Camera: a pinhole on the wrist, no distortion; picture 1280 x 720 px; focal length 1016.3 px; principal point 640.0 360.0 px. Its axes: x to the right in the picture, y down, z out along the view. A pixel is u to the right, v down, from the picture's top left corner.
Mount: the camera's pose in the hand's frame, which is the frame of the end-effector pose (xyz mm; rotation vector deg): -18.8 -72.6 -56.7 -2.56 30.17 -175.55
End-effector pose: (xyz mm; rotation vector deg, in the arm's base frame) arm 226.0 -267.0 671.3 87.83 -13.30 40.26
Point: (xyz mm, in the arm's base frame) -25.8 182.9 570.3
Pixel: behind the camera
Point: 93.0 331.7 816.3
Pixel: behind the camera
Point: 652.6 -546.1 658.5
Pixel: 92 342
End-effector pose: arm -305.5 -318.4 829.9 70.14 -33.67 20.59
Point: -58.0 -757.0 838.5
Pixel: 146 470
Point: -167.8 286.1 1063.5
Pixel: behind the camera
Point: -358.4 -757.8 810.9
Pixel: 694 112
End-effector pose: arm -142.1 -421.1 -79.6 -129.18 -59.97 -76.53
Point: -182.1 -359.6 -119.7
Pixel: 676 25
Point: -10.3 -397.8 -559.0
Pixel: outside the picture
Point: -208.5 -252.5 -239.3
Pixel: 980 505
